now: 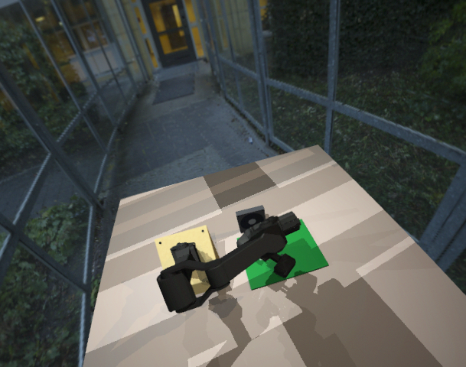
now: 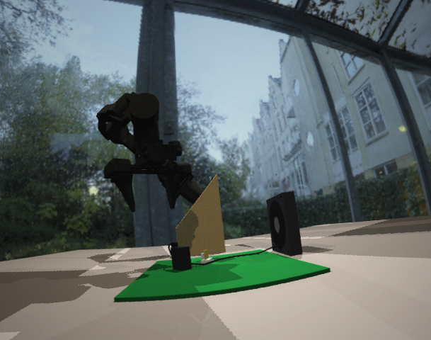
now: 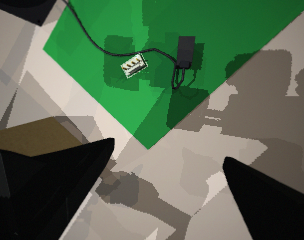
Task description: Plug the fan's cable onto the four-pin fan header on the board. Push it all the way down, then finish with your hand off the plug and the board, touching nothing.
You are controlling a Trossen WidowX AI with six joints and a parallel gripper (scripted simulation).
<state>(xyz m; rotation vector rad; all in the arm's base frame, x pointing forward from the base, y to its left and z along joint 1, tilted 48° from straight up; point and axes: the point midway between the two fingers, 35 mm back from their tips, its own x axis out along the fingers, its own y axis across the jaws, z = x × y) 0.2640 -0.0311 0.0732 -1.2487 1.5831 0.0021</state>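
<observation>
Right now my gripper tip is 9 cm above the black plug, 7 cm short of it and 6 cm to the right of it. Also, from my gripper tip: black fan (25 cm to the left, 6 cm below, 2 cm behind); green board (13 cm below, 12 cm to the left, 7 cm ahead).
</observation>
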